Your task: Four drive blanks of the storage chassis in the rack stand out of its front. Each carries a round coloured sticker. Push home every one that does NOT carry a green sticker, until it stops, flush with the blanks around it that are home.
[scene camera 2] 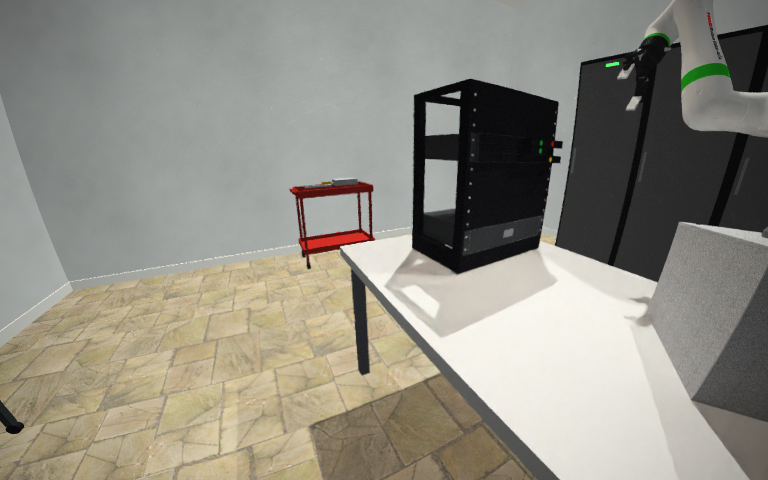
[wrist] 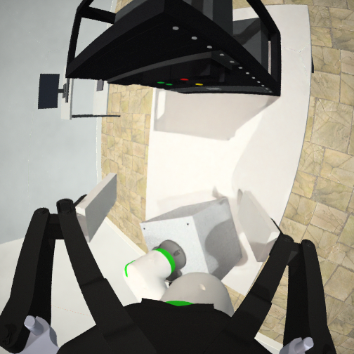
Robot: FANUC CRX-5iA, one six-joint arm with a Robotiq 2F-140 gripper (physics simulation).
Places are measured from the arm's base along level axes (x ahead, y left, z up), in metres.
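Pixels of known places: gripper, fingertip midpoint: (scene camera 2: 626, 94).
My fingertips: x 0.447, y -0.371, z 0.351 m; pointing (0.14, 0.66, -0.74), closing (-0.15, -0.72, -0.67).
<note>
Ahead of a thing's pixels: the offset from my fingertips to its top centre. "pt": to the spot under its first point. Level surfaces: height alone.
The black rack (scene camera 2: 464, 186) (wrist: 135, 45) stands on the white table. Its storage chassis @[pt dy +0.385, dx +0.253, dz -0.214 m] (scene camera 2: 504, 148) shows four stickers at the front: two green stickers @[dy +0.230, dx +0.198, dz -0.178 m] (scene camera 2: 540, 142) (wrist: 160, 83), one above the other in the scene view, a red sticker @[dy +0.151, dx +0.188, dz -0.178 m] (scene camera 2: 552, 144) (wrist: 184, 79) and a yellow sticker @[dy +0.152, dx +0.188, dz -0.235 m] (scene camera 2: 550, 159) (wrist: 199, 84). Dark blanks jut from the front by the red and yellow stickers in the scene view; how far each blank stands out is hard to tell. My gripper (scene camera 2: 629, 87) (wrist: 179, 195) is open and empty, in the air in front of the rack and apart from it, higher than the chassis.
The white table @[dz -0.645 m] (scene camera 2: 594, 339) (wrist: 190, 165) carries a grey pedestal block (scene camera 2: 719, 316) (wrist: 167, 227) before the rack. Dark cabinets (scene camera 2: 606, 141) stand behind. A red cart (scene camera 2: 334, 191) stands by the wall. A monitor (wrist: 49, 91) shows at the left of the wrist view.
</note>
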